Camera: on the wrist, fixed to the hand. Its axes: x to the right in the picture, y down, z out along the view.
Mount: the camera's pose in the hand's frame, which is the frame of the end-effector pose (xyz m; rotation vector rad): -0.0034 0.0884 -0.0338 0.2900 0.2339 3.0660
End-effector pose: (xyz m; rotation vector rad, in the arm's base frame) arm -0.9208 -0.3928 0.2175 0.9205 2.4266 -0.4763
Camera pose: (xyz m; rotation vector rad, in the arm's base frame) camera -0.8687 -0.3155 0.2343 2.7784 -0.9244 0.5508
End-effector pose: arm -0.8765 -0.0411 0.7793 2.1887 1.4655 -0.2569
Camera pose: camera -0.8015 -0.0540 0.8357 -1.8167 2.4000 -0.7805
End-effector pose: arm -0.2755 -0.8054 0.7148 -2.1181 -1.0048 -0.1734
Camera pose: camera -0.2087 -0.8656 0.6850 -1.0484 2.3592 0.9987
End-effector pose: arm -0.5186 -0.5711 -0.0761 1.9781 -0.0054 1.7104
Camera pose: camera -0.5797 -0.6357 -0.0436 0.0134 1.4453 -0.7396
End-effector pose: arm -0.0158 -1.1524 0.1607 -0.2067 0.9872 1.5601
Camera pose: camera -0.1060 -1.1708 0.1830 -0.9565 -0.4682 -1.2714
